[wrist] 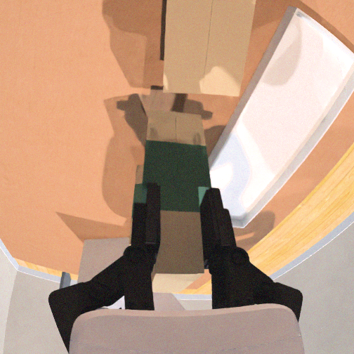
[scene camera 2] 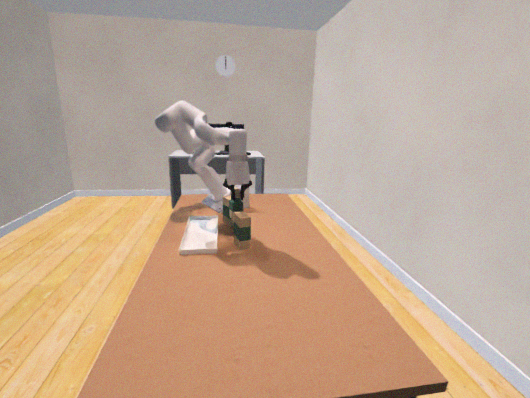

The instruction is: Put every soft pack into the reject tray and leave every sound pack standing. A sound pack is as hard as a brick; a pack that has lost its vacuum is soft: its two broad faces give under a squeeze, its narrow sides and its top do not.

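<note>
A white reject tray (scene camera 2: 201, 234) is visible to me, and the wrist view shows the tray (wrist: 292, 98) too. As for my gripper (scene camera 2: 237, 199), I can see it there and also, through the wrist view, find the gripper (wrist: 179, 199).
</note>
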